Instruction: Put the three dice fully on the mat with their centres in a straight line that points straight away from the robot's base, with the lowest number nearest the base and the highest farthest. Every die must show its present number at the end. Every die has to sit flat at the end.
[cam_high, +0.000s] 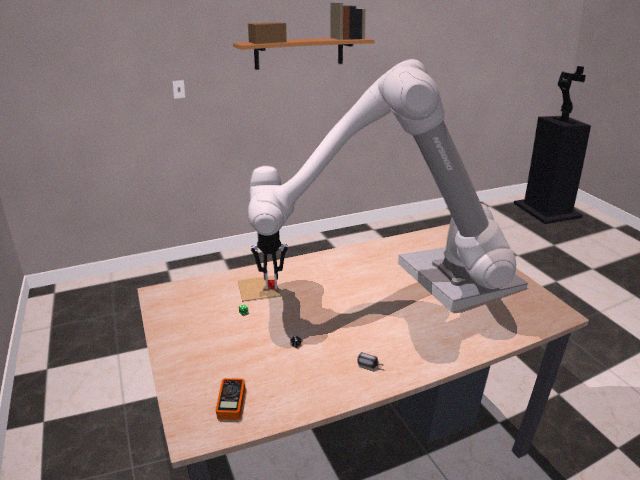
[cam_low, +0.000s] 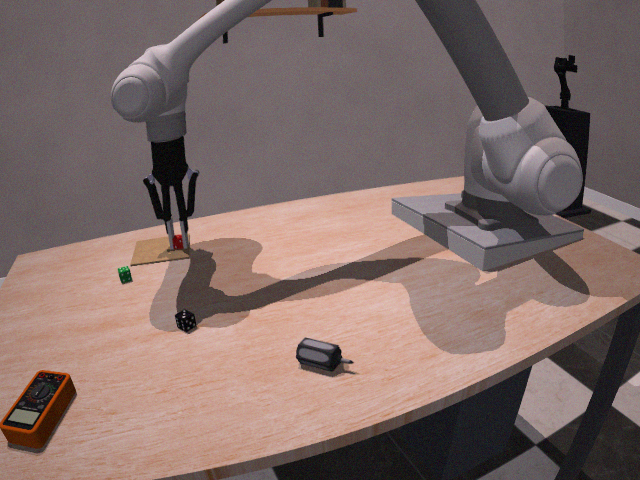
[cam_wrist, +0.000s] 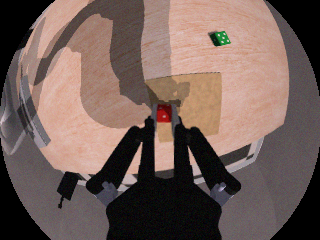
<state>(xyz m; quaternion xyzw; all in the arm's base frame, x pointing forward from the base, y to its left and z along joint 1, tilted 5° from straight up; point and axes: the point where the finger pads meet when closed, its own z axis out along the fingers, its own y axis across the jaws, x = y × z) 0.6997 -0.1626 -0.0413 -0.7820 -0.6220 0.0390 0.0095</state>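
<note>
My gripper is now 20 mm above the red die. Round my hand: black die (340 mm to the left, 30 mm below); then tan mat (50 mm ahead, 40 mm below, 10 mm to the right); then green die (120 mm to the left, 120 mm ahead, 30 mm below).
</note>
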